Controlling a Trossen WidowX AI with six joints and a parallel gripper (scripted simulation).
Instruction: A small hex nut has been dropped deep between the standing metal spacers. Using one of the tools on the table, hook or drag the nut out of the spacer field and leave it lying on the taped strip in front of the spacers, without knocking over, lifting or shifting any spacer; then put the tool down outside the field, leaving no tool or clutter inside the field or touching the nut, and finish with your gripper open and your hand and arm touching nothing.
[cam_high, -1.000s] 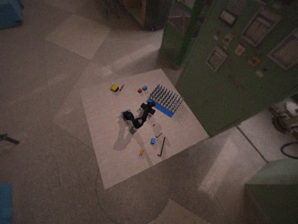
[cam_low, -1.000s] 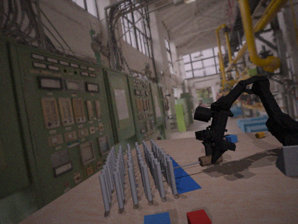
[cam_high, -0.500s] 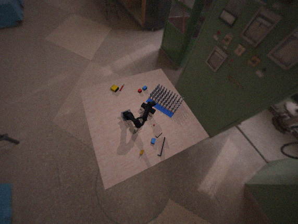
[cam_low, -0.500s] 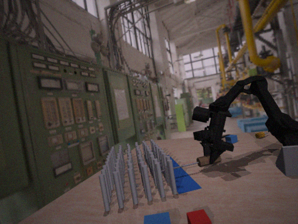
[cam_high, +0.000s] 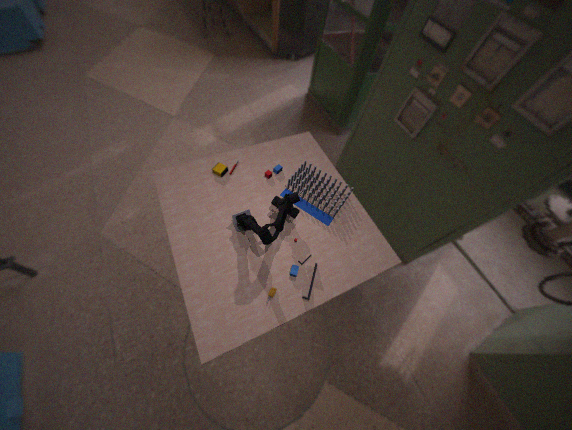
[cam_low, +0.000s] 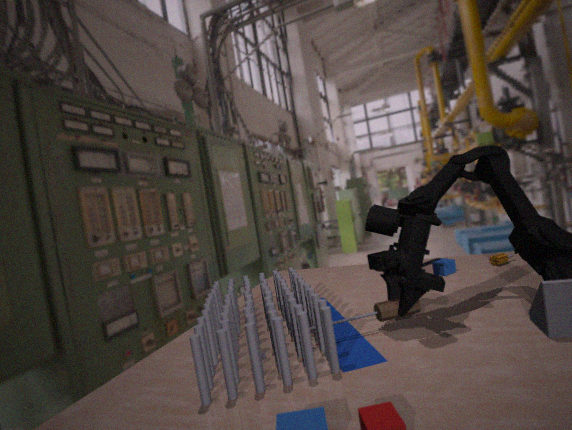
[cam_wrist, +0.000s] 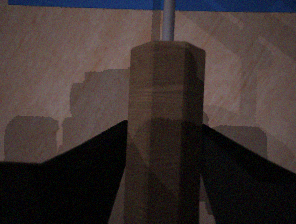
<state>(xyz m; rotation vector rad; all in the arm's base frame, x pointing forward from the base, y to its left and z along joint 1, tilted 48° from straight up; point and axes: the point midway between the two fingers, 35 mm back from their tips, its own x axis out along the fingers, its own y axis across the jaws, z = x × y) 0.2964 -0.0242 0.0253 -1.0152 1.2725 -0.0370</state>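
The blue taped strip lies 150 mm ahead of my gripper tip, 30 mm below it and 20 mm to the right of it. Also, from my gripper tip: yellow scraper (460 mm to the right, 320 mm behind, 10 mm below); yellow block (500 mm to the left, 300 mm behind, 10 mm below); red cube (330 mm to the left, 10 mm below, 10 mm ahead).
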